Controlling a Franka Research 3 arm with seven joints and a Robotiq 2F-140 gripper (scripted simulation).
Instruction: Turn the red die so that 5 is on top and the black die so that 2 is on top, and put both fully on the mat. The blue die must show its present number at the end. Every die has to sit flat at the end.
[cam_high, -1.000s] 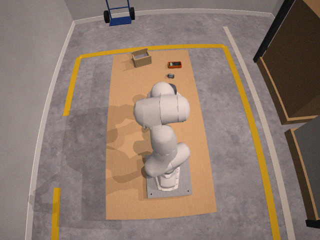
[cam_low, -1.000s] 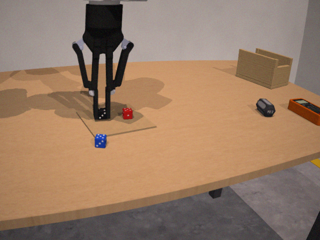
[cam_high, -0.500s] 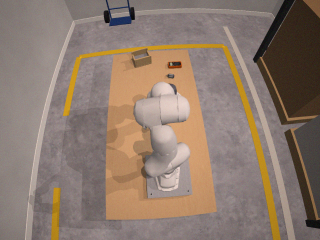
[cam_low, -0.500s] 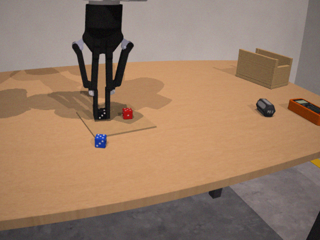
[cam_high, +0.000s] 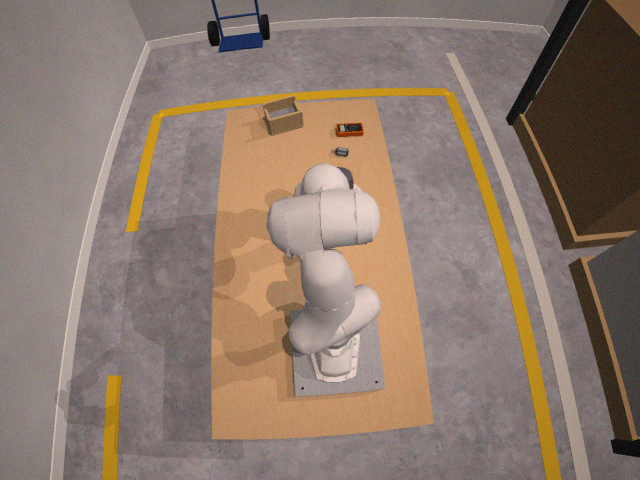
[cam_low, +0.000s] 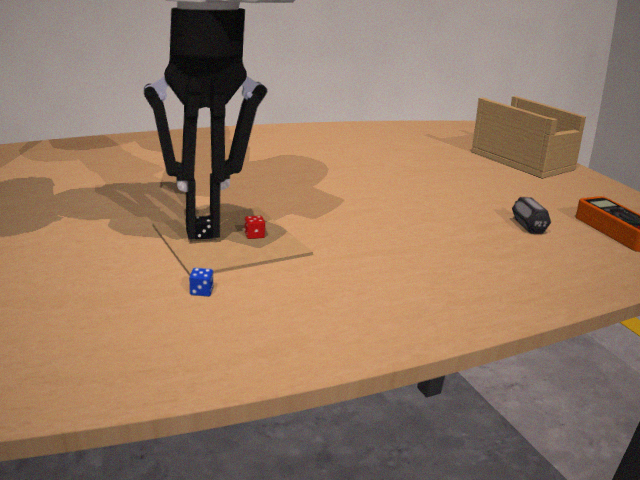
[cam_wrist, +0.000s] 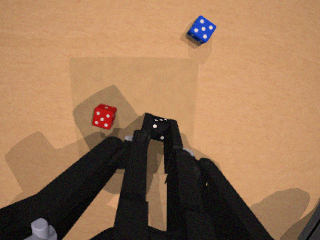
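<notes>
My hand is 20 mm above the black die. The rest, counted from my hand: red die: 60 mm ahead, 30 mm below, 10 mm to the right; thin tan mat: 40 mm below, 30 mm ahead; blue die: 110 mm to the right, 30 mm below, 30 mm behind.
</notes>
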